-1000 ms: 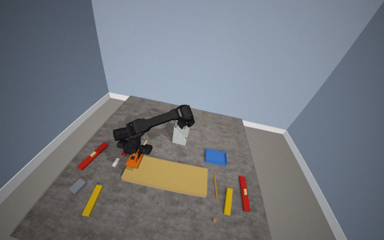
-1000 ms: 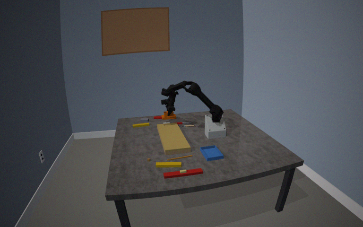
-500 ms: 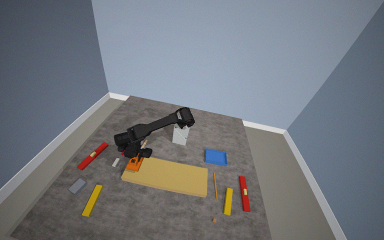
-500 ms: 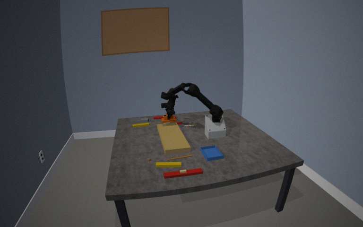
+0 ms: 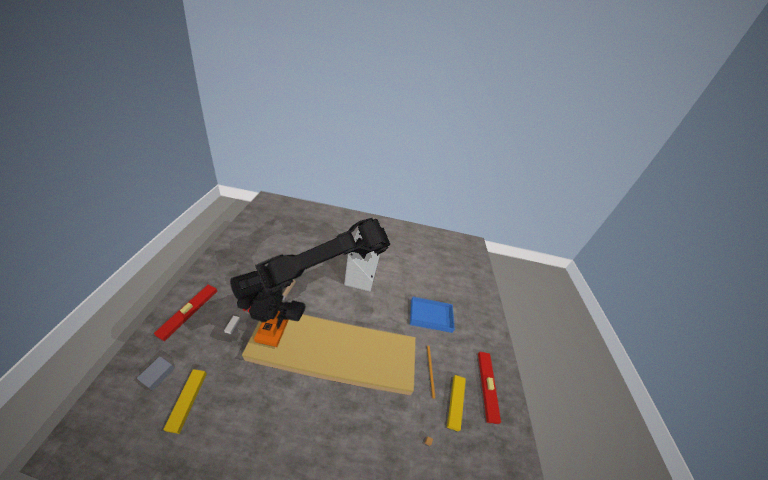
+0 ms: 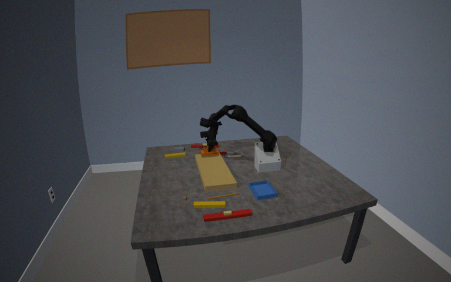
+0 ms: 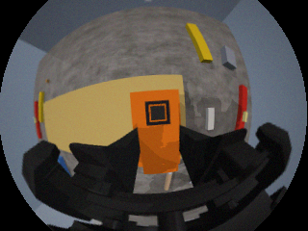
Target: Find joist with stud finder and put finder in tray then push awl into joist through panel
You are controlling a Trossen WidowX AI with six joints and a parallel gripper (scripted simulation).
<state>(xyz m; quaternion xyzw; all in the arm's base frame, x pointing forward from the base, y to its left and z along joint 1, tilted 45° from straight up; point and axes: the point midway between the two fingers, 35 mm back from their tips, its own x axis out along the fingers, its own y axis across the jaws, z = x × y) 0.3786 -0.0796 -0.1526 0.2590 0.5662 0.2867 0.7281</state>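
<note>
Now: the thin orange stick 60 mm behind my gripper tip, 520 mm to the left of it and 80 mm below it. Also, from my gripper tip: wooden-handled tool (170 mm behind, 50 mm to the right, 70 mm below); then white piece (10 mm ahead, 150 mm to the right, 70 mm below); then orange stud finder (10 mm ahead, 20 mm above).
</note>
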